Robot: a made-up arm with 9 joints. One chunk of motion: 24 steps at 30 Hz.
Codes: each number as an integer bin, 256 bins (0 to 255) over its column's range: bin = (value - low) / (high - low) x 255, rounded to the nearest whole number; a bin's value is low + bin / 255 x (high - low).
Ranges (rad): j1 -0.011..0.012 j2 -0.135..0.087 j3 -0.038..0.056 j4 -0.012..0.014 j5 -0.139..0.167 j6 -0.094..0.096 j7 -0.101..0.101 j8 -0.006..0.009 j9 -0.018..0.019
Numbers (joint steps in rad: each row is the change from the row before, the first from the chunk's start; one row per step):
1: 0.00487 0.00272 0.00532 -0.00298 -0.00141 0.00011 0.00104 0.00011 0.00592
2: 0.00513 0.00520 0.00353 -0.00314 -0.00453 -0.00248 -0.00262 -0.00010 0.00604
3: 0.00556 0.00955 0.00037 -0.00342 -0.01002 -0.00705 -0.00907 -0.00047 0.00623
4: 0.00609 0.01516 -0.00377 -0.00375 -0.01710 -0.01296 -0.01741 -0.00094 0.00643
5: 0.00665 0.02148 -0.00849 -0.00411 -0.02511 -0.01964 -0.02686 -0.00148 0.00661
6: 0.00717 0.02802 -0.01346 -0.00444 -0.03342 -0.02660 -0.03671 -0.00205 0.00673
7: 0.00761 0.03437 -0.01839 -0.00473 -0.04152 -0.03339 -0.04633 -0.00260 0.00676
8: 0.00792 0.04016 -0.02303 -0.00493 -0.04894 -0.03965 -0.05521 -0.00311 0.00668
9: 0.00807 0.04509 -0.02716 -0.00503 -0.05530 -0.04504 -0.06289 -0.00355 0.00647
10: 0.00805 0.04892 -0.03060 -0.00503 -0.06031 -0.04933 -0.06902 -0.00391 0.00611
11: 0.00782 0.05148 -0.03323 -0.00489 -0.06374 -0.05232 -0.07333 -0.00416 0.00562
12: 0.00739 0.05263 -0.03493 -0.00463 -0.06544 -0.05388 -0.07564 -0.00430 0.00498
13: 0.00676 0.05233 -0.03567 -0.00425 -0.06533 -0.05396 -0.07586 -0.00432 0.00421
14: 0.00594 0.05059 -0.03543 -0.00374 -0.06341 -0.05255 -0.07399 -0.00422 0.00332
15: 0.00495 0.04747 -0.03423 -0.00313 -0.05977 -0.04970 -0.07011 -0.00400 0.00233
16: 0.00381 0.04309 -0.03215 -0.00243 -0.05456 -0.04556 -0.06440 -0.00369 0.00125
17: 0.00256 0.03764 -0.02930 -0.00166 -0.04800 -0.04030 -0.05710 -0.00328 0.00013
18: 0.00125 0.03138 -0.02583 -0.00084 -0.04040 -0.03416 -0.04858 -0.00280 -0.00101
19: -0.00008 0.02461 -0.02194 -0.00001 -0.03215 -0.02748 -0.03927 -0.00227 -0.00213
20: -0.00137 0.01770 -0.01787 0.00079 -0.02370 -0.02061 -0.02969 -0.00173 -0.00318
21: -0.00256 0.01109 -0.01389 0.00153 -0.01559 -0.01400 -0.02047 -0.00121 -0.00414
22: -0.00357 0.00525 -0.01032 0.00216 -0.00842 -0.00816 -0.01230 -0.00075 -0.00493
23: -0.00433 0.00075 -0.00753 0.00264 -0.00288 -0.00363 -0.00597 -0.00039 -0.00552
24: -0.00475 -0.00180 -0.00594 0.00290 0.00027 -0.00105 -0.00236 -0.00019 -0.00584
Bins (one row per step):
1: 176 158 118 88 115 126 129 104 165
2: 179 161 113 87 112 123 124 100 166
3: 184 166 104 84 107 117 116 94 167
4: 189 172 93 81 102 109 106 86 168
5: 196 180 80 77 95 100 94 77 170
6: 201 187 67 74 88 90 81 67 170
7: 206 195 53 71 81 81 69 58 171
8: 210 201 41 69 75 73 58 49 170
9: 211 207 29 68 70 66 48 42 169
10: 211 211 20 68 66 60 40 36 166
11: 209 214 13 70 63 56 35 31 163
12: 204 216 8 72 61 54 32 29 158
13: 197 215 6 76 61 54 32 29 153
14: 188 213 7 81 63 56 34 30 147
15: 177 210 10 87 66 59 39 34 140
16: 164 205 16 94 70 65 46 39 133
17: 150 198 24 101 76 72 55 46 125
18: 136 191 33 109 82 80 66 54 117
19: 121 183 44 118 89 89 78 63 109
20: 107 175 55 125 96 98 90 73 102
21: 94 168 65 133 103 107 102 81 96
22: 82 161 75 139 109 115 112 89 90
23: 74 156 83 144 113 121 120 95 86
24: 69 153 87 146 116 125 125 99 84

